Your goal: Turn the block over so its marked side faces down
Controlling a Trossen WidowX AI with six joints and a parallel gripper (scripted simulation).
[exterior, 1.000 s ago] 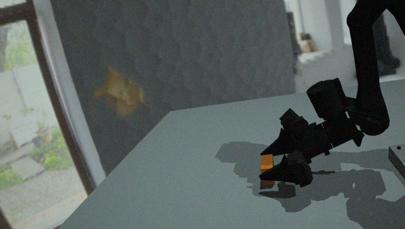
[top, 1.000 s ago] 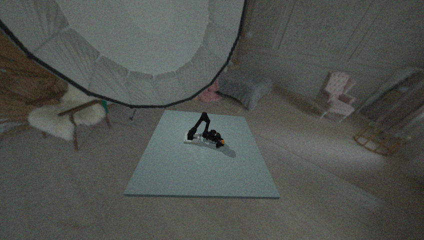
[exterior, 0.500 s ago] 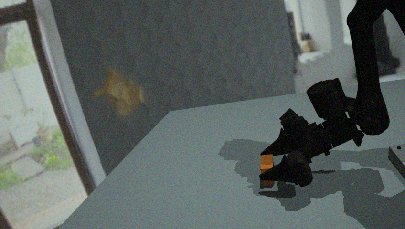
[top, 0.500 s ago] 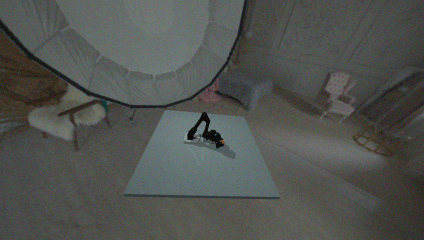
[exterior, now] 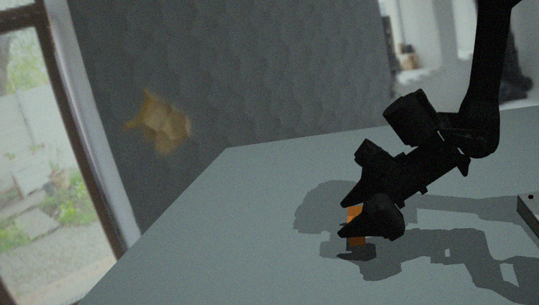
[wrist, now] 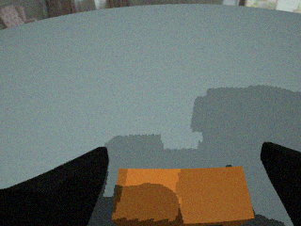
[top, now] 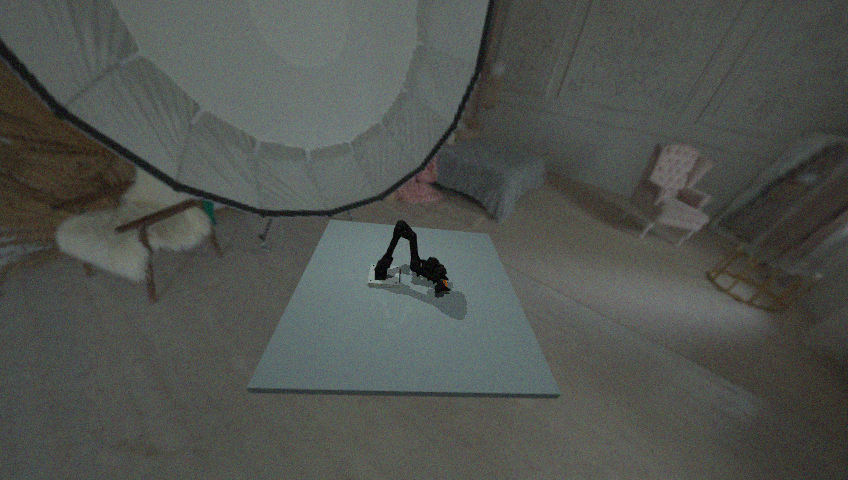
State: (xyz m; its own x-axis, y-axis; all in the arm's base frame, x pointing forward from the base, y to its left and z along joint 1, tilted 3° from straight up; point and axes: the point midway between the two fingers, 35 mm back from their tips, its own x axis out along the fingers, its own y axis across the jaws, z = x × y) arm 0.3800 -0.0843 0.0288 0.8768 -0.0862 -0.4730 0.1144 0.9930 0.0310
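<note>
My gripper tip is now 30 mm past the orange block, 10 mm to the right of it and 10 mm above it.
</note>
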